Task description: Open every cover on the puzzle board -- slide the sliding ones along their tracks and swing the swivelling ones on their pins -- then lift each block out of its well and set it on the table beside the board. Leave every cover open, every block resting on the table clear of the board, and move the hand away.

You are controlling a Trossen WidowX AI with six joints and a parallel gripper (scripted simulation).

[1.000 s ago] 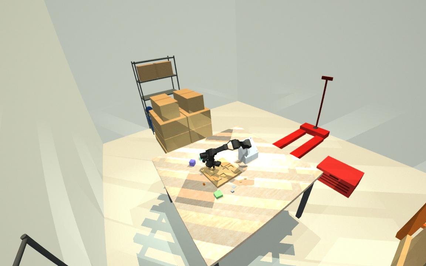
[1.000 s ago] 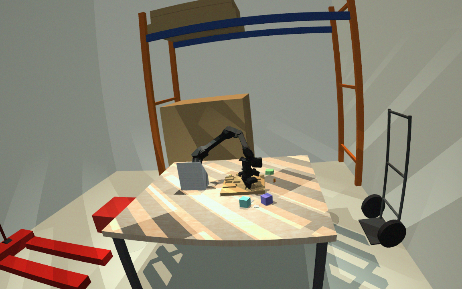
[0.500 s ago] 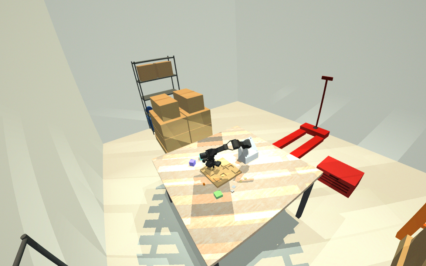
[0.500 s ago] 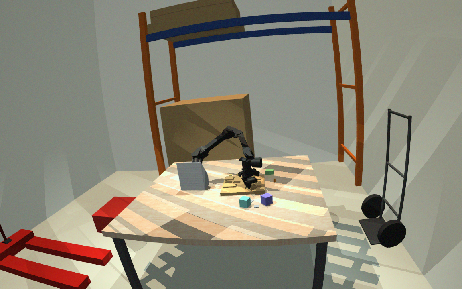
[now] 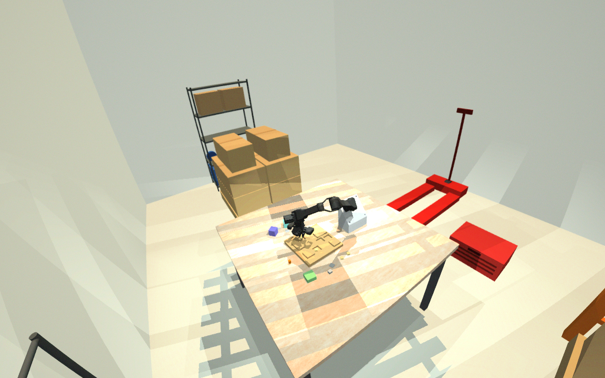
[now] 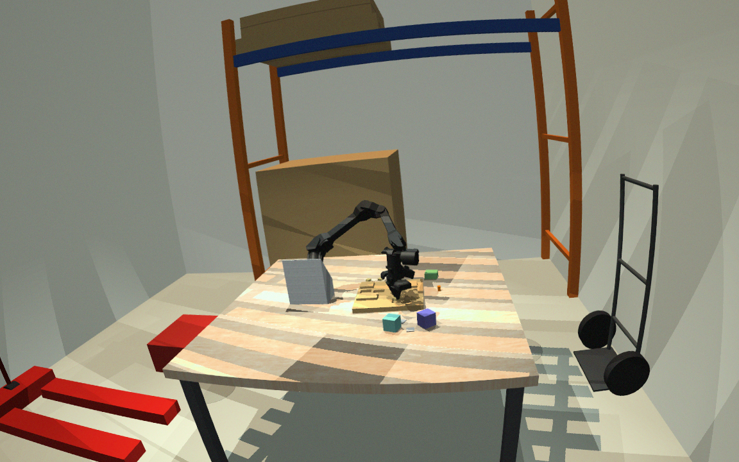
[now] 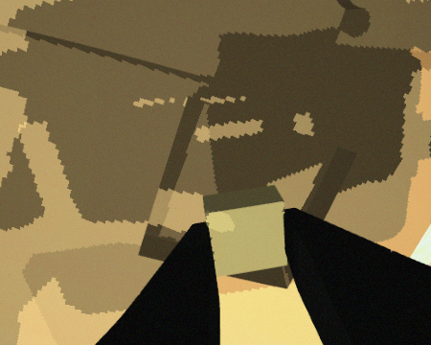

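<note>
Right now my gripper tip is 100 mm to the right of the wooden puzzle board, 50 mm past it and 10 mm above it. The rest, counted from my gripper tip: teal cube 220 mm to the right; then tiny orange piece 180 mm ahead, 130 mm to the left, 20 mm below; then purple cube 190 mm to the right, 130 mm ahead.
</note>
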